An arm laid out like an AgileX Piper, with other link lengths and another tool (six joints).
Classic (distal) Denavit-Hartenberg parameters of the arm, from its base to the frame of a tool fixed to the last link. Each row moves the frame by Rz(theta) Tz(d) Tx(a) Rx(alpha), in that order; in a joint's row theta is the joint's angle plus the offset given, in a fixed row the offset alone. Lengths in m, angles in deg.
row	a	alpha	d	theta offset
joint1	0	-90	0.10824	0
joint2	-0.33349	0	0	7.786
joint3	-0.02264	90	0	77.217
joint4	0	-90	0.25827	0
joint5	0	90	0	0
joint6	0.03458	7	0.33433	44.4
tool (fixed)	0	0	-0.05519	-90
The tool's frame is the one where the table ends.
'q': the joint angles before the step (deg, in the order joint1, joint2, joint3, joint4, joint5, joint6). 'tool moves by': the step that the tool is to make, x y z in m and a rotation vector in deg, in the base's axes. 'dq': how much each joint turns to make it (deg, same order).
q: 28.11 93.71 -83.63 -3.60 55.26 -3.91
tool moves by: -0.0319 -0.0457 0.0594 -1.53 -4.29 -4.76
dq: 0.00 -10.22 0.00 -5.74 7.65 4.57
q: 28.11 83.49 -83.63 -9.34 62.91 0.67
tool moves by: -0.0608 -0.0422 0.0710 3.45 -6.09 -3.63
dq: 0.00 -14.29 -0.01 -1.57 7.81 2.44
